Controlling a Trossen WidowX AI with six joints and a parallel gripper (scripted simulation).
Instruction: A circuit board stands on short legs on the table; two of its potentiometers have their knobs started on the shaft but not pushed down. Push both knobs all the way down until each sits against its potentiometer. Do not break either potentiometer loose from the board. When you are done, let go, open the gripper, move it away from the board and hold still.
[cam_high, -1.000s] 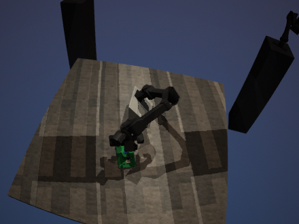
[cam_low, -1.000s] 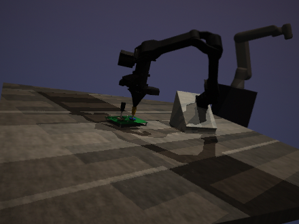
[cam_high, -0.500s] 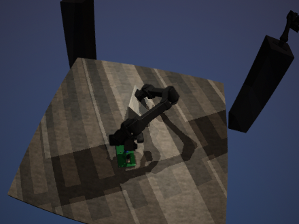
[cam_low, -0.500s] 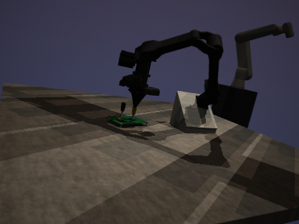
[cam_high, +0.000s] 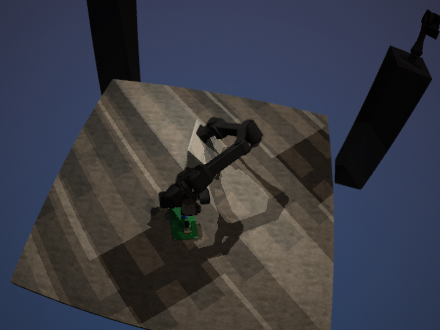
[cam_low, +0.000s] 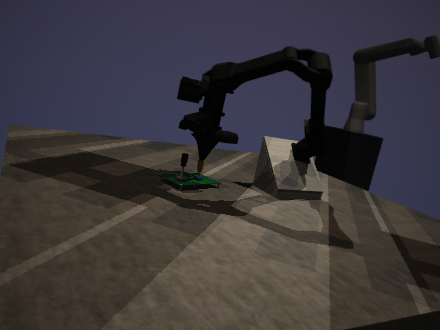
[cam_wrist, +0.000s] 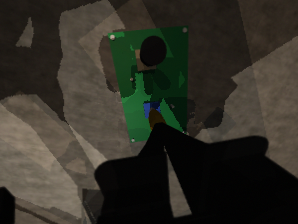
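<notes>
The yellow knob is 10 mm below my gripper tip. Round my gripper tip: black knob (60 mm ahead, 30 mm to the left).
</notes>
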